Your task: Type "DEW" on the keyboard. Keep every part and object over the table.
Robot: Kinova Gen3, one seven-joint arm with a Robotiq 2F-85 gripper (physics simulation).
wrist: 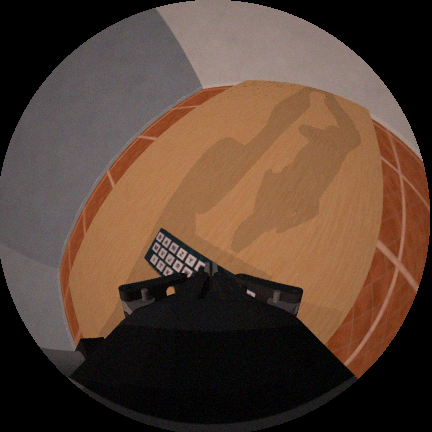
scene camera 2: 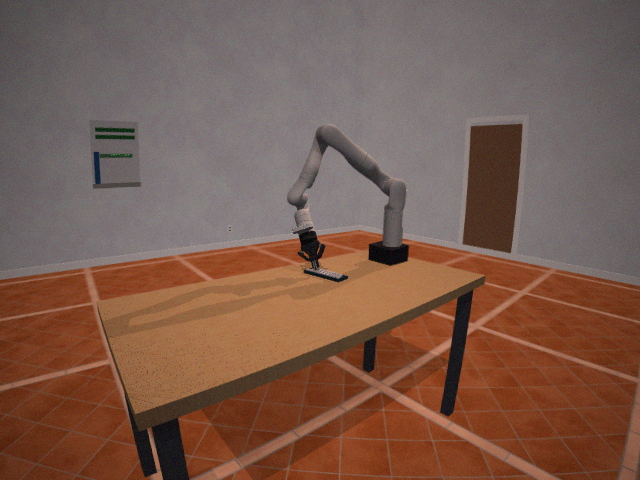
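Where they show: gripper, between the fingertips: (wrist: 210, 269) (scene camera 2: 316, 269); arm's base, origin of its link: (scene camera 2: 391, 244).
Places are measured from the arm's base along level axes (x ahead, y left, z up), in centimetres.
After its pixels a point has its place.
Note:
The keyboard (scene camera 2: 333, 275) {x 43.0, y 5.4, z -6.9 cm} (wrist: 172, 253) {x 43.5, y 5.1, z -7.0 cm} is a dark teal slab with white lettered keys, lying flat on the table (scene camera 2: 248, 335) {x 94.8, y 31.0, z -8.2 cm} (wrist: 305, 250) {x 55.9, y -9.5, z -8.2 cm}. In the wrist view its left end shows, with B, A, N, Z, Y in the top row; the rest, including the D, E and W keys, is hidden or hard to read. My gripper (scene camera 2: 315, 267) {x 46.4, y -1.6, z -5.4 cm} (wrist: 210, 269) {x 46.4, y -1.6, z -5.4 cm} is shut and empty. Its fingertips point down at the keyboard, at the top-row keys just right of Y. They look very close to the keys; whether they touch, I cannot tell.
The robot base (scene camera 2: 388, 253) {x 7.9, y 4.8, z -2.5 cm} stands on the table near its back right corner. The table's far edge runs close behind the keyboard in the scene view. The arm casts long shadows across the table. A white panel (scene camera 2: 121, 171) hangs on the wall, away from the table.

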